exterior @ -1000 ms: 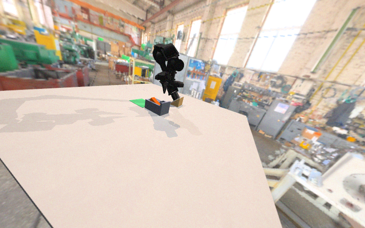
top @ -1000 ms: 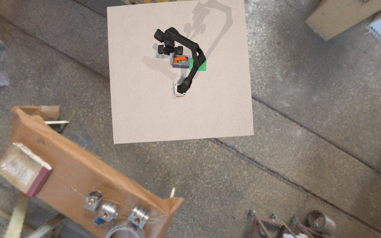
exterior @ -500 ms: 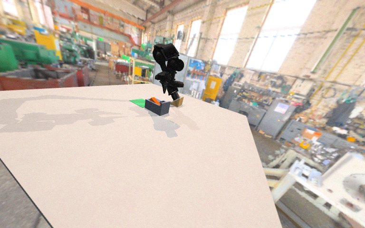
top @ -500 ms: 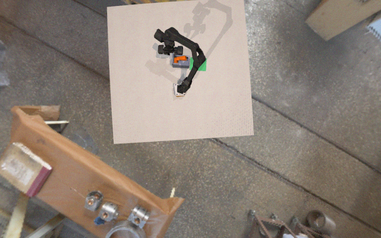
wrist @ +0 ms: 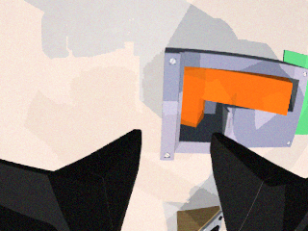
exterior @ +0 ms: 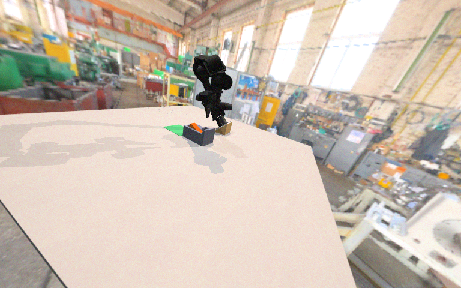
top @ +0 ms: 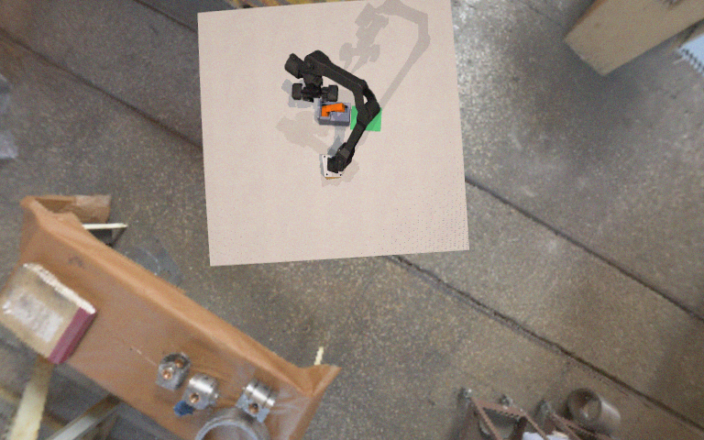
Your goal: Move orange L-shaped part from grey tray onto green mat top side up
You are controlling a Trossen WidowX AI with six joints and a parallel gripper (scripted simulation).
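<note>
Now: gripper tip 10 cm above the orange L-shaped part, 5 cm to the left of it and 1 cm past it. Also, from my gripper tip: green mat (22 cm to the right, 16 cm below, 1 cm behind).
</note>
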